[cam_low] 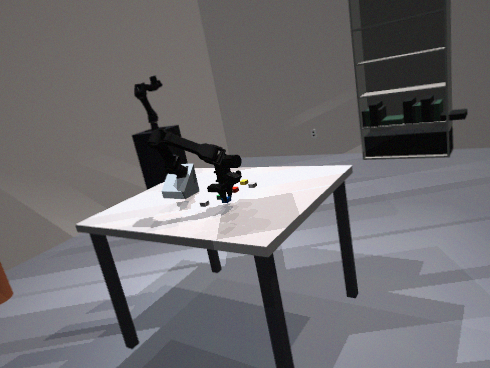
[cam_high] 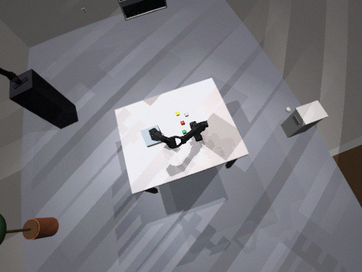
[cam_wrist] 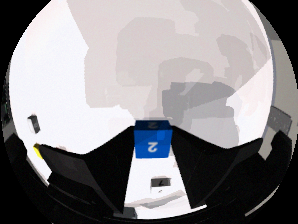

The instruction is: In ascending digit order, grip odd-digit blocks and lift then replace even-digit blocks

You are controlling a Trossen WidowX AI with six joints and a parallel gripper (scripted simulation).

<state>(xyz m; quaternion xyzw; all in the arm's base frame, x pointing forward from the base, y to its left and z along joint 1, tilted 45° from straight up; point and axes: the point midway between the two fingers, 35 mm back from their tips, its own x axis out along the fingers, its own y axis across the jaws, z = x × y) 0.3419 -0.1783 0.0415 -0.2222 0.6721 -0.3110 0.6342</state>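
The grey block is 24 cm to the left of my gripper tip, 1 cm below it and 1 cm ahead of it. From my gripper tip the other things lie so: green block 9 cm behind, 8 cm to the left, 1 cm below; then blue block 1 cm behind; then red block 17 cm to the left, 6 cm behind, 1 cm below.
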